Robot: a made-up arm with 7 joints.
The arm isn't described. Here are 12 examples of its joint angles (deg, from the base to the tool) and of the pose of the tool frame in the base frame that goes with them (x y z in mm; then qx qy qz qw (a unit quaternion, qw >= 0)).
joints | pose
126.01 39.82 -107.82 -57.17 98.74 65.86 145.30 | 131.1 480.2 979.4 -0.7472 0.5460 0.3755 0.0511
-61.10 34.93 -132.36 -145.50 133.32 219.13 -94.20 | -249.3 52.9 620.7 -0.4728 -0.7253 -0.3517 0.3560
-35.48 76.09 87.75 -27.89 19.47 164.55 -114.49 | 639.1 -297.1 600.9 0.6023 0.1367 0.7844 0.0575
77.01 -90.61 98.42 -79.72 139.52 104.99 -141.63 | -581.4 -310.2 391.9 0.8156 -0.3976 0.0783 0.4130
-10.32 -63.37 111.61 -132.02 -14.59 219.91 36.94 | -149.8 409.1 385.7 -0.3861 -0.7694 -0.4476 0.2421
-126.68 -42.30 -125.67 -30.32 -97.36 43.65 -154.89 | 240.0 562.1 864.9 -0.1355 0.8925 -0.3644 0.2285
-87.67 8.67 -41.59 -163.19 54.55 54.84 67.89 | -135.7 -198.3 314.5 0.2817 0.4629 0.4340 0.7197
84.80 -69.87 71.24 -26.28 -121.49 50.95 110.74 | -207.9 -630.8 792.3 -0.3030 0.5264 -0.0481 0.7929
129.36 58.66 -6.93 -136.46 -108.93 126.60 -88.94 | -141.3 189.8 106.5 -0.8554 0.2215 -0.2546 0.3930
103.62 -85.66 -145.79 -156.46 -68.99 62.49 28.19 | 130.3 101.0 176.4 -0.6123 -0.3868 0.6894 0.0135
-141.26 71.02 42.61 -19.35 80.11 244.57 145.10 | -448.3 -414.3 571.5 0.6408 -0.5464 -0.4532 0.2923
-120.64 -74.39 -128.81 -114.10 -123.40 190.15 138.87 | -198.4 385.2 293.6 -0.7399 -0.4717 0.3781 0.2949
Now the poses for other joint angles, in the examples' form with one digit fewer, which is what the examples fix.
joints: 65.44 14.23 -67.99 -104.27 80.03 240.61 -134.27
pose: 427 10 714 0.639 0.070 0.302 0.704
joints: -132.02 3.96 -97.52 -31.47 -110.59 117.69 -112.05
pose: -214 130 1157 -0.022 0.439 0.522 0.731
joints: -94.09 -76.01 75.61 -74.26 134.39 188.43 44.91
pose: 418 340 707 -0.356 0.431 -0.517 0.648
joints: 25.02 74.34 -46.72 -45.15 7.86 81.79 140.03
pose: 733 69 409 0.280 -0.878 0.225 0.316
